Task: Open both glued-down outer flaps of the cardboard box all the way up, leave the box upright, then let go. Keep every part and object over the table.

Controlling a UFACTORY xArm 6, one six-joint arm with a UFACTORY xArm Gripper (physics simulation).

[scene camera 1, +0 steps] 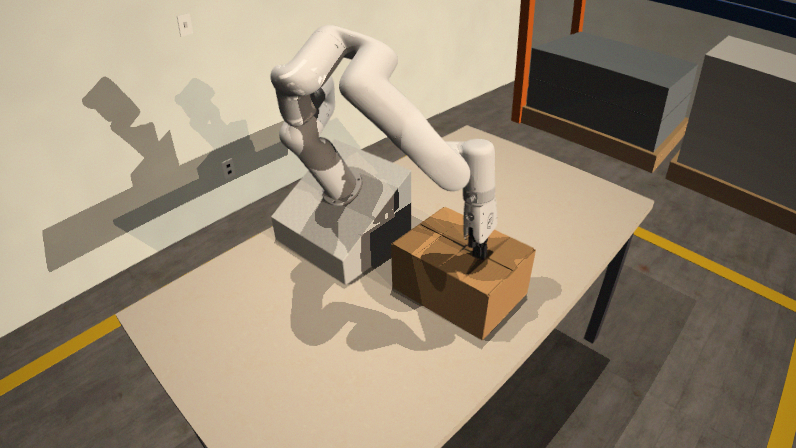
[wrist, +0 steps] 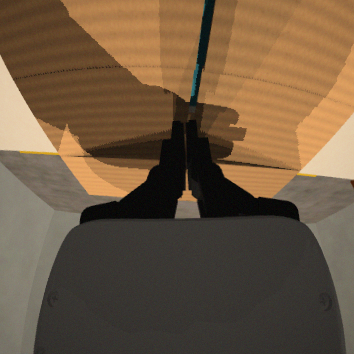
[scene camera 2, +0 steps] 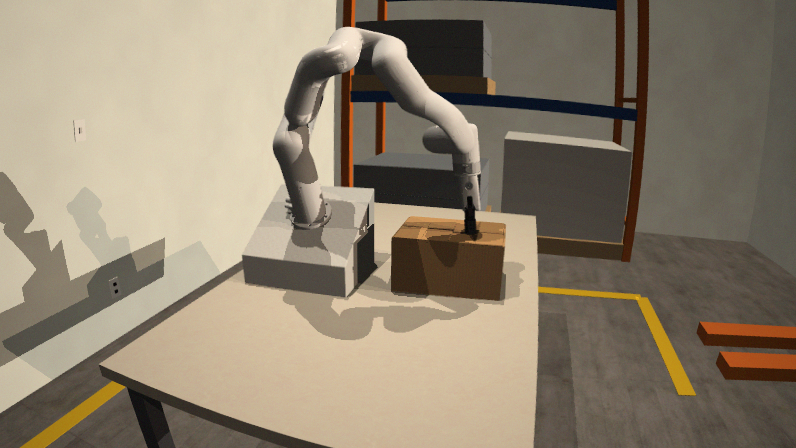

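Pixels of known places: gripper, fingertip midpoint: [scene camera 1: 479, 256] [wrist: 185, 136] [scene camera 2: 470, 233]; arm's base, link origin: [scene camera 1: 342, 187] [scene camera 2: 311, 215].
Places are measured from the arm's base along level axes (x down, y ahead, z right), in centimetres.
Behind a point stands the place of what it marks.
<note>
The cardboard box [scene camera 1: 440, 292] @(x 9.2, y 43.7, z 0.2 cm) [scene camera 2: 445, 275] @(x 11.3, y 42.3, z 0.6 cm) [wrist: 280, 45] @(x 1.9, y 37.8, z -13.5 cm) stands upright on the table. Its two outer flaps, the near flap [scene camera 1: 498, 281] @(x 1.9, y 55.2, z -7.5 cm) and the far flap [scene camera 1: 515, 247] @(x 1.9, y 49.2, z -20.2 cm), look flat or nearly flat, with a seam between them. In the wrist view a thin teal strip [wrist: 201, 55] @(x 3.4, y 40.0, z -10.5 cm) shows along the seam, ending close to the fingertips. My gripper [scene camera 1: 480, 257] @(x 2.5, y 45.4, z -11.1 cm) [scene camera 2: 471, 234] @(x 2.5, y 45.4, z -11.1 cm) [wrist: 185, 136] @(x 2.5, y 45.4, z -11.1 cm) points down, shut and empty, with its fingertips at the box top close to the seam. Whether the tips are in the gap or touch a flap cannot be told; the fingers and their shadow cover that spot.
The grey base block [scene camera 1: 306, 239] @(x 9.1, y 4.0, z 15.7 cm) [scene camera 2: 295, 273] @(x 12.2, y 4.6, z 15.7 cm) of the arm stands just left of the box on the table [scene camera 1: 311, 389] @(x 17.5, y 43.8, z 38.7 cm) [scene camera 2: 389, 378] @(x 17.4, y 45.6, z 42.6 cm). The table's long right edge runs near the box. A wall is behind the base, and an orange-posted storage rack [scene camera 1: 523, 83] [scene camera 2: 641, 139] stands beyond the table.
</note>
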